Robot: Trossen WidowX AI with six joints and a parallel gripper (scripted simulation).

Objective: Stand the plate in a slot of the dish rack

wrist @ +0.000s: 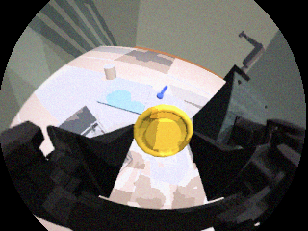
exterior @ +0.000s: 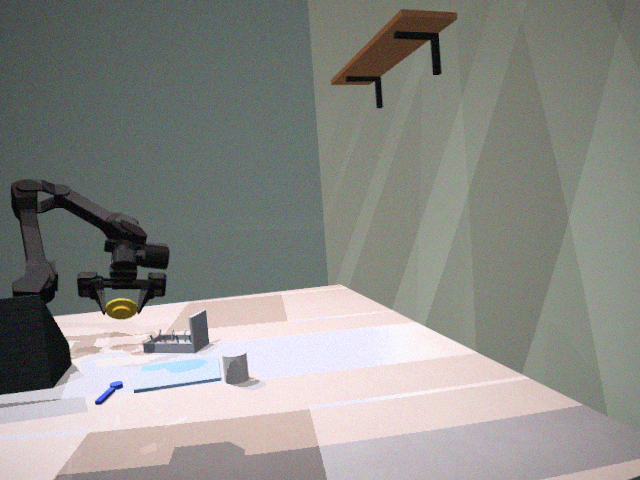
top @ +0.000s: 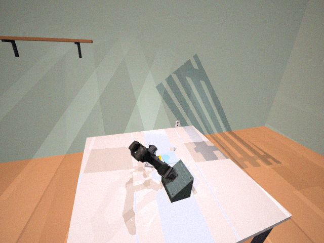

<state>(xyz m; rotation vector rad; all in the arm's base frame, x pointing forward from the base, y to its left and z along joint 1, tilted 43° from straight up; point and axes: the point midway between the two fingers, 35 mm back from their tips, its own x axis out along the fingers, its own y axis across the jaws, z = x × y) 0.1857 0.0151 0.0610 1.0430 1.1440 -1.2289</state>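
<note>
Right now my gripper tip is 11 cm short of the grey dish rack, 8 cm above it and 3 cm to the right of it. Round my gripper tip: blue spoon 19 cm to the right, 10 cm below, 2 cm behind; yellow plate 1 cm to the left, 1 cm above; grey cup 23 cm to the right, 20 cm ahead, 8 cm below.
</note>
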